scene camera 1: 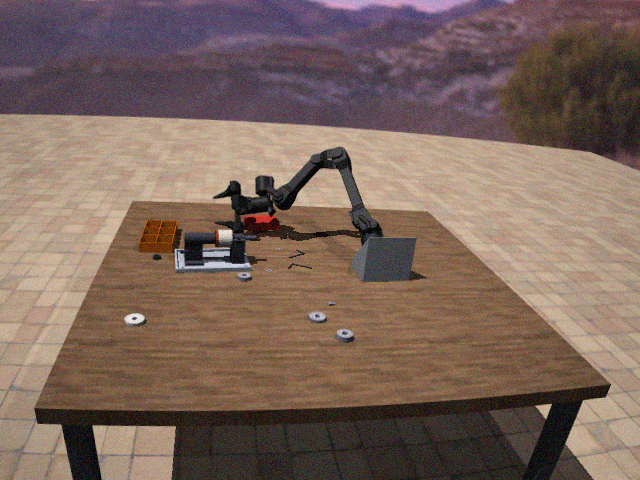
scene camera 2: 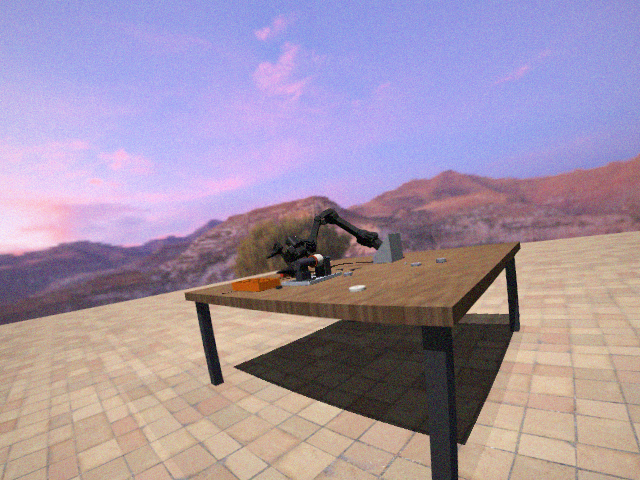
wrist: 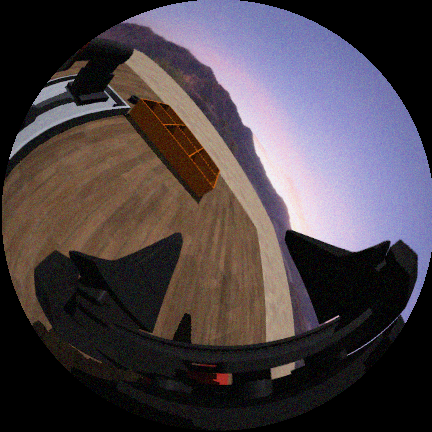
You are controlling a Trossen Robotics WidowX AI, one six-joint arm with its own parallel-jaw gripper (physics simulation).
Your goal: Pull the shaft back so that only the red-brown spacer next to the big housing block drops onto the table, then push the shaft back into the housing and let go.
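Seen in the pictures: gripper, fingertip midpoint: [scene camera 1: 213, 210] [scene camera 2: 271, 265] [wrist: 234, 236]; arm's base at its link origin: [scene camera 1: 374, 250] [scene camera 2: 382, 248].
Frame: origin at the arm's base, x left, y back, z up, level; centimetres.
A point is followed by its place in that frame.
The dark big housing block [scene camera 1: 193, 250] [wrist: 97, 74] stands on the light base plate [scene camera 1: 217, 267] [wrist: 65, 111]. The thin red-brown spacer [scene camera 1: 217, 237] @[y -48.3, x -9.7, z 1.8 cm] sits on the shaft line next to the housing, with a white spacer [scene camera 1: 225, 237] @[y -45.9, x -9.5, z 1.8 cm] [scene camera 2: 318, 258] @[y -47.2, x -9.3, z 1.5 cm] beside it. A dark support [scene camera 1: 237, 251] @[y -42.1, x -8.9, z -2.7 cm] stands at the other end, and the dark shaft end [scene camera 1: 251, 237] @[y -37.4, x -11.1, z 0.9 cm] sticks out beyond it. My gripper [scene camera 1: 215, 210] @[y -46.0, x -39.4, z 0.3 cm] [scene camera 2: 272, 264] @[y -46.0, x -39.4, z 0.3 cm] [wrist: 234, 236] @[y -46.0, x -39.4, z 0.3 cm] is open and empty, behind the fixture and apart from it in scene camera 1. The spacers are hard to make out in the wrist view.
An orange compartment tray [scene camera 1: 157, 246] @[y -66.4, x -20.5, z -5.2 cm] [scene camera 2: 256, 284] @[y -72.1, x -22.7, z -4.6 cm] [wrist: 165, 150] @[y -60.2, x -30.5, z -6.5 cm] lies beyond the housing end. A red block [scene camera 1: 261, 222] @[y -28.2, x -38.9, z -4.4 cm] lies below the arm. A grey wedge [scene camera 1: 388, 259] @[y 1.5, x 7.2, z 0.1 cm] [scene camera 2: 393, 248] @[y -1.8, x 7.1, z -0.6 cm] stands near the arm base. Loose rings, including a white ring [scene camera 1: 134, 319] @[y -73.2, x 21.5, z -7.2 cm] [scene camera 2: 357, 288] @[y -75.2, x 23.4, z -6.5 cm], and hex keys lie around.
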